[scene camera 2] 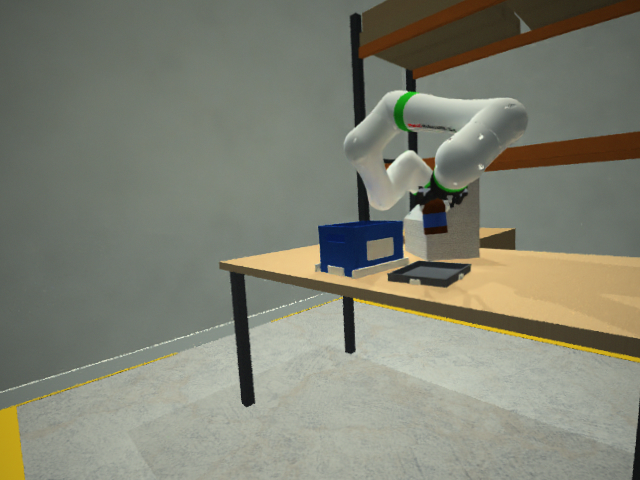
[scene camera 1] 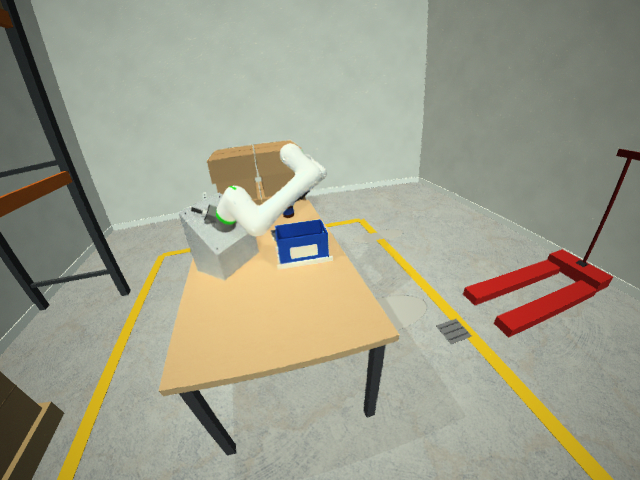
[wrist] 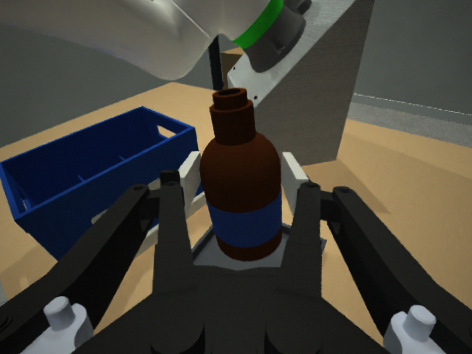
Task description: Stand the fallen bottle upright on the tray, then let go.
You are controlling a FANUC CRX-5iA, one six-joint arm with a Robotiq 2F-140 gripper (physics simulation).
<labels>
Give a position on a brown bottle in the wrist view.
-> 240, 170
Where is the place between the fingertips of my gripper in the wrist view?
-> At 240, 165
</labels>
